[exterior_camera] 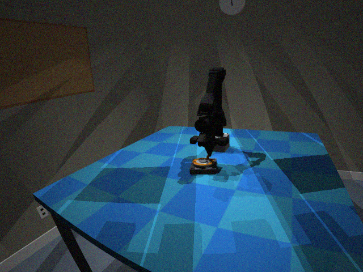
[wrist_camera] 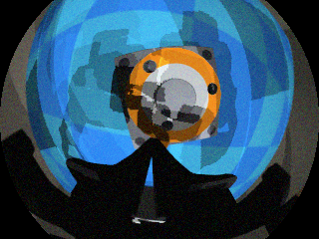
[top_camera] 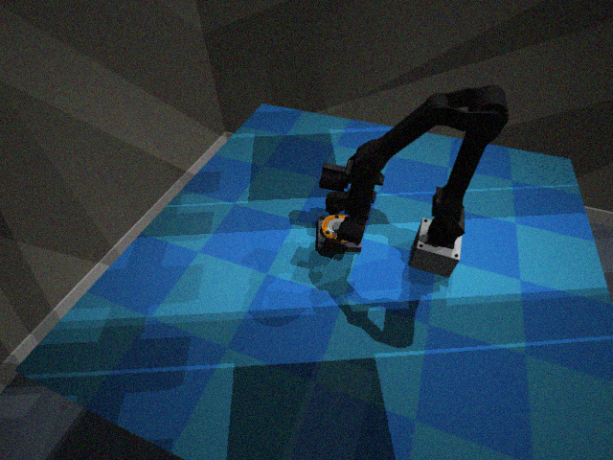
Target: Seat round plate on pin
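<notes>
Right now the round plate is 20 mm ahead of my gripper tip, 10 mm to the right of it and 10 mm below it. From my gripper tip the other things lie so: base (50 mm ahead, 20 mm to the right, 20 mm below).
</notes>
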